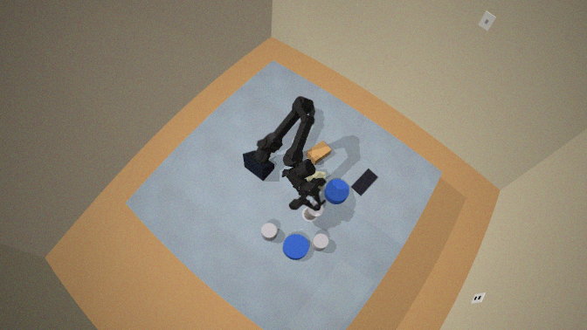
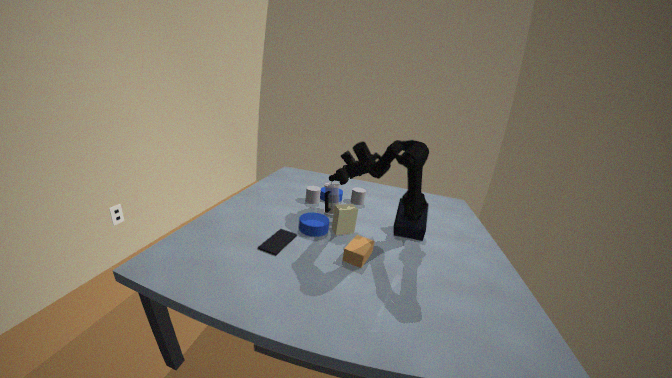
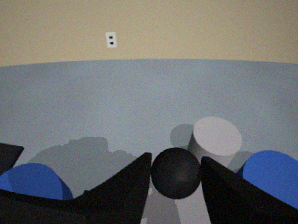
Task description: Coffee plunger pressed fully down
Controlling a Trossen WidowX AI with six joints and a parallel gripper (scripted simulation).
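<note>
The coffee press is 2 cm behind my gripper tip, 2 cm to the left of it and 8 cm below it. From my gripper tip the other things lie so: cream block 12 cm behind, 14 cm to the left, 11 cm below; orange block 22 cm behind, 28 cm to the left, 14 cm below.
</note>
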